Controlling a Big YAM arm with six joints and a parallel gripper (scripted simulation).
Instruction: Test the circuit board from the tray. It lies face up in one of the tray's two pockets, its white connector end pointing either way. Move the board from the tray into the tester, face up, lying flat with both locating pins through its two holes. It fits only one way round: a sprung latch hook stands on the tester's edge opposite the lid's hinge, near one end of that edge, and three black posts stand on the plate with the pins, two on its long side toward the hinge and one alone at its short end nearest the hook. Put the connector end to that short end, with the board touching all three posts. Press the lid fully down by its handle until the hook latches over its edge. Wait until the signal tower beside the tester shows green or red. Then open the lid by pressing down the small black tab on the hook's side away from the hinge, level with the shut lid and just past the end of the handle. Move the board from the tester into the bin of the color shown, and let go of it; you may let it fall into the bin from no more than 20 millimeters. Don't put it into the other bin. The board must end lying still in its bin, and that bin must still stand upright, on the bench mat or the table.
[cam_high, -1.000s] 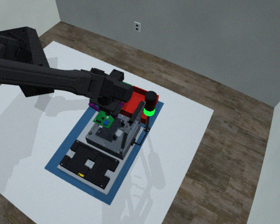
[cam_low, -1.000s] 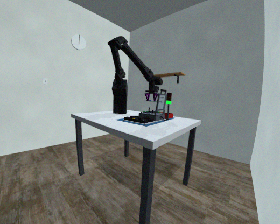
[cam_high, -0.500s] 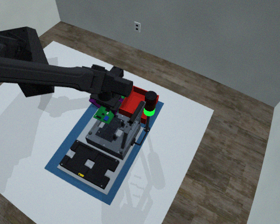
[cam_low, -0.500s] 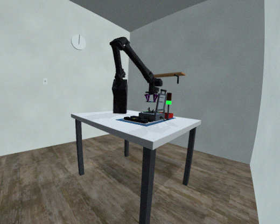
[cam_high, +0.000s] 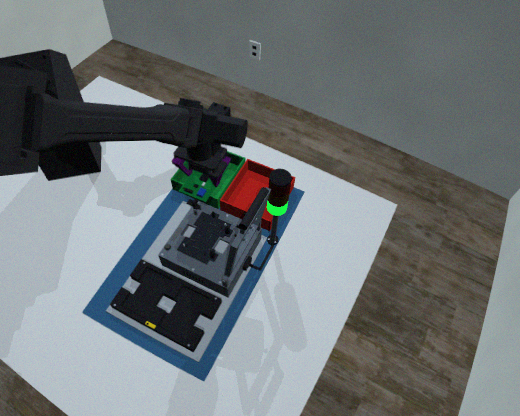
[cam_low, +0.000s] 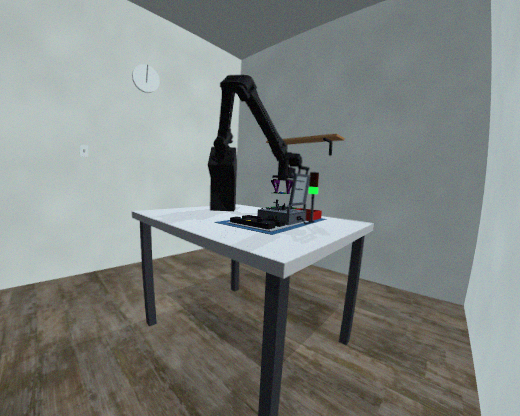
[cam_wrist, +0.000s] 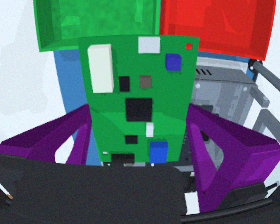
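Now: hand 13 cm above the green bin, 11 cm to the right of it and 3 cm past it. Also, from my hand: black latch hook 6 cm below, 4 cm to the right, 2 cm behind; green circuit board right at my hand; red bin 13 cm below, 12 cm ahead, 8 cm to the left.
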